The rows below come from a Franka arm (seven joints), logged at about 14 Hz.
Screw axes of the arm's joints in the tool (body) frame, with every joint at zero. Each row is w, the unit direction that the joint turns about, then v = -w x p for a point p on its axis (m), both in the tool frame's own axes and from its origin. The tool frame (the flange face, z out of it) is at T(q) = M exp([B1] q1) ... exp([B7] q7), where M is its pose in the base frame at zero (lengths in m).
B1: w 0 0 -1 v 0 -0.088 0
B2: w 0 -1 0 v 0.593 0 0.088
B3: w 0 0 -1 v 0 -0.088 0
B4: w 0 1 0 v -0.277 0 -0.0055
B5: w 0 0 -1 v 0 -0.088 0
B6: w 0 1 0 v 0.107 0 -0.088
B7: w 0 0 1 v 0 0 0
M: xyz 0.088 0 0.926 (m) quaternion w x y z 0 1 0 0
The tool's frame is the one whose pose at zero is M.
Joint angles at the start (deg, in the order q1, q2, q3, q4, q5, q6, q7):
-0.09, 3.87, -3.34, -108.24, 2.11, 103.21, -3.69
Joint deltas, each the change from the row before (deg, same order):
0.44, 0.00, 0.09, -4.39, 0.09, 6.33, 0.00
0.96, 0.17, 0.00, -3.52, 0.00, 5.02, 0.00
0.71, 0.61, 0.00, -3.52, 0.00, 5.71, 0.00
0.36, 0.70, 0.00, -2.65, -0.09, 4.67, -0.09
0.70, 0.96, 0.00, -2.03, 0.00, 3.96, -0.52
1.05, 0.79, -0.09, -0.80, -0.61, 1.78, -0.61
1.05, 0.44, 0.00, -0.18, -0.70, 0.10, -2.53
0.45, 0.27, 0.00, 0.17, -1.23, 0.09, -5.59
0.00, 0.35, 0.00, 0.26, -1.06, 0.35, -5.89
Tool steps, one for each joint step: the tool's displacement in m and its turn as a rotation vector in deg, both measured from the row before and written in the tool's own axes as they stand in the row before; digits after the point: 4 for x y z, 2 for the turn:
0.0020, -0.0037, 0.0271, -0.15, 1.92, -0.34
-0.0004, -0.0081, 0.0234, -0.25, 1.29, -0.82
-0.0006, -0.0055, 0.0259, -0.27, 1.55, -0.57
-0.0014, -0.0024, 0.0207, -0.29, 1.30, -0.39
-0.0012, -0.0059, 0.0190, -0.22, 0.95, -1.13
-0.0001, -0.0085, 0.0111, -0.60, 0.13, -1.93
-0.0001, -0.0096, 0.0055, -0.54, -0.59, -4.03
0.0015, -0.0036, 0.0012, -0.95, -0.18, -6.84
0.0019, 0.0008, 0.0008, -0.86, 0.03, -6.59

